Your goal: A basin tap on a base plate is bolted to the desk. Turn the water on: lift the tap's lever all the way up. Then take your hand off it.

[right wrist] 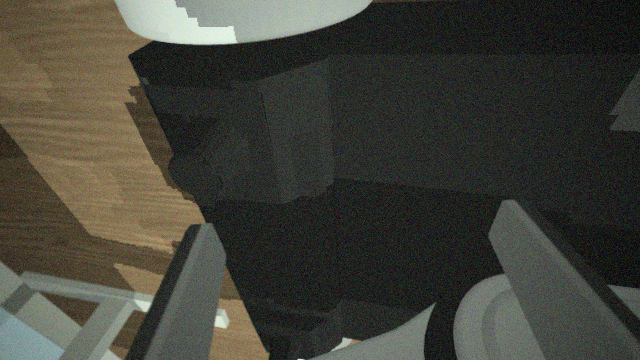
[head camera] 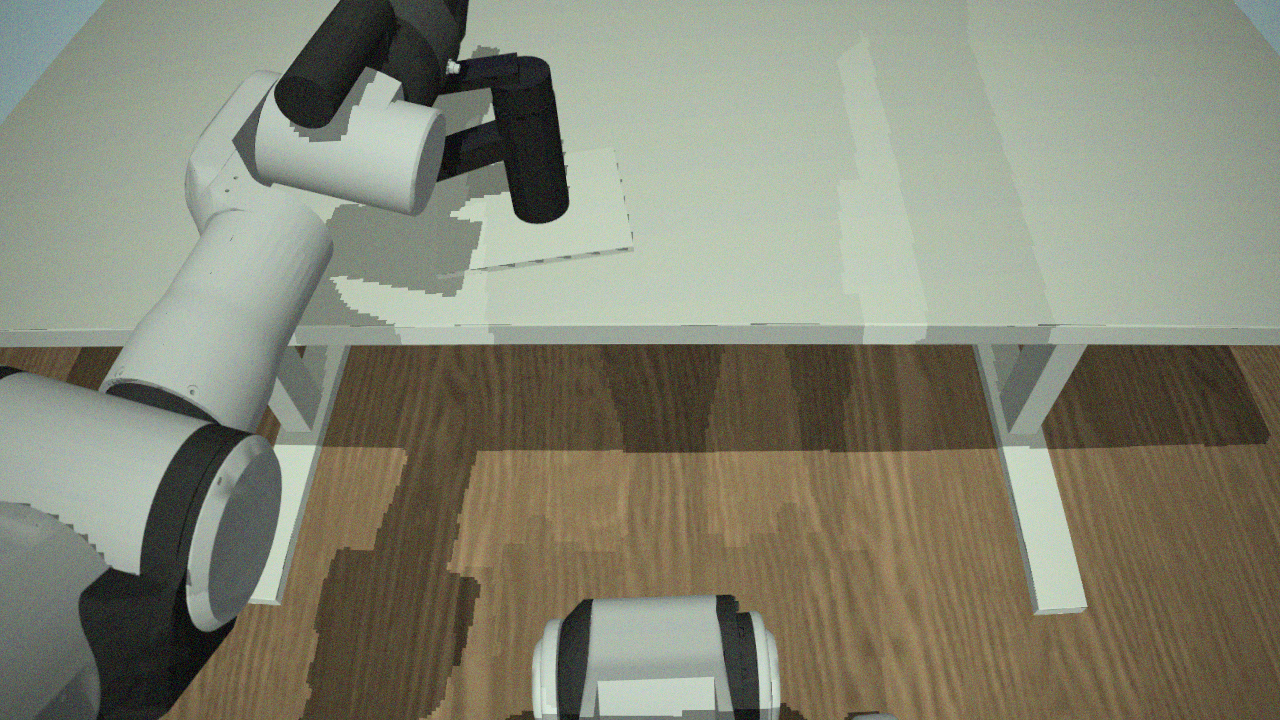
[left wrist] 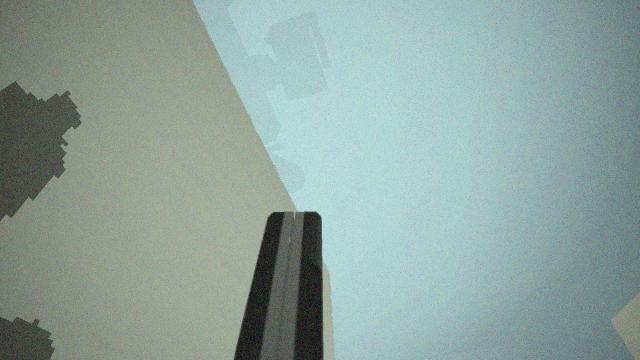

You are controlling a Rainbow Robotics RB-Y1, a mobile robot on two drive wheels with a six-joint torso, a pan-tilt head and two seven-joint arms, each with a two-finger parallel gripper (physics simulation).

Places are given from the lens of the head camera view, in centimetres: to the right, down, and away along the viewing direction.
tap (head camera: 539,206): -8, -12, 68
desk (head camera: 1055,181): 38, -16, 72
The marked spots on the tap and the desk are 46 cm apart.
